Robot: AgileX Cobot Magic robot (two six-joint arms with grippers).
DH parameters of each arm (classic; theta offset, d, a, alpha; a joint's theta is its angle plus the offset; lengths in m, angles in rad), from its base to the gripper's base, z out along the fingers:
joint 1: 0 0.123 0 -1.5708
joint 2: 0.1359 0 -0.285 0
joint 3: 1.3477 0 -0.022 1.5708
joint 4: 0 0.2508 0 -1.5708
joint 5: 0 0 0.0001 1.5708
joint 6: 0 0.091 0 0
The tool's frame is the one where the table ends.
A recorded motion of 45 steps. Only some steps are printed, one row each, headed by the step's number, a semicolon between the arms.
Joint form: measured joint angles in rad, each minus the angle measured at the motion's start. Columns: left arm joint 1, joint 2, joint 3, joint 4, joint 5, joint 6; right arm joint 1, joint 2, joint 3, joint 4, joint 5, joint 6.
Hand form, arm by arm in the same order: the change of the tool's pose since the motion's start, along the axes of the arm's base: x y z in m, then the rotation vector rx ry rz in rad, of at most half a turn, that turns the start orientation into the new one. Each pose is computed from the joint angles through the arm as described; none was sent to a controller.
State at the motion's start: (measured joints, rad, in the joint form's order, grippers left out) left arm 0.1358 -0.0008 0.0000 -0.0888 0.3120 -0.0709; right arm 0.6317 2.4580 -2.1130 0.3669 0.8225 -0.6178
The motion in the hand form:
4: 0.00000 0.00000 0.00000 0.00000 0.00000 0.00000; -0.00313 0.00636 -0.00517 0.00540 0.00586 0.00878
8: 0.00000 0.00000 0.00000 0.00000 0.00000 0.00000; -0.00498 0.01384 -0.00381 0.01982 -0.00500 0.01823
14: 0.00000 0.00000 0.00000 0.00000 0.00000 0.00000; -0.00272 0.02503 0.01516 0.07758 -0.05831 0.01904
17: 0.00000 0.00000 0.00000 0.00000 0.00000 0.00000; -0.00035 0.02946 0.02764 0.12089 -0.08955 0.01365
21: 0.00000 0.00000 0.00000 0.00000 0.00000 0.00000; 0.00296 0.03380 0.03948 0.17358 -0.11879 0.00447
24: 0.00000 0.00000 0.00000 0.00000 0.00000 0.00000; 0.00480 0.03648 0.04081 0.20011 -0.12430 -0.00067
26: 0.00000 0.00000 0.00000 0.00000 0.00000 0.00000; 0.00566 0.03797 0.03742 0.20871 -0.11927 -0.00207
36: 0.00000 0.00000 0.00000 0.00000 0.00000 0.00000; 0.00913 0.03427 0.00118 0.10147 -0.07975 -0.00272
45: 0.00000 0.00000 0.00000 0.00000 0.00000 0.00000; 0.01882 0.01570 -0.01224 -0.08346 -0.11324 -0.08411
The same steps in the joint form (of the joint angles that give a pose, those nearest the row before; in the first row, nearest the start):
4: 0.0000 0.0000 0.0000 0.0000 0.0000 0.0000; 0.0122 0.0133 -0.0051 0.0096 -0.0067 -0.0017
8: 0.0000 0.0000 0.0000 0.0000 0.0000 0.0000; 0.0249 0.0235 -0.0272 0.0155 -0.0125 -0.0021
14: 0.0000 0.0000 0.0000 0.0000 0.0000 0.0000; 0.0378 0.0293 -0.0985 0.0275 -0.0271 0.0035
17: 0.0000 0.0000 0.0000 0.0000 0.0000 0.0000; 0.0403 0.0302 -0.1377 0.0442 -0.0409 0.0030
21: 0.0000 0.0000 0.0000 0.0000 0.0000 0.0000; 0.0408 0.0373 -0.1838 0.0707 -0.0582 0.0009
24: 0.0000 0.0000 0.0000 0.0000 0.0000 0.0000; 0.0409 0.0493 -0.2061 0.0914 -0.0685 -0.0027
26: 0.0000 0.0000 0.0000 0.0000 0.0000 0.0000; 0.0409 0.0605 -0.2137 0.1044 -0.0728 -0.0068
36: 0.0000 0.0000 0.0000 0.0000 0.0000 0.0000; 0.0389 0.1192 -0.2164 0.0197 -0.0384 0.0297
45: 0.0000 0.0000 0.0000 0.0000 0.0000 0.0000; 0.0307 0.1313 -0.2163 -0.2435 0.0092 0.2006

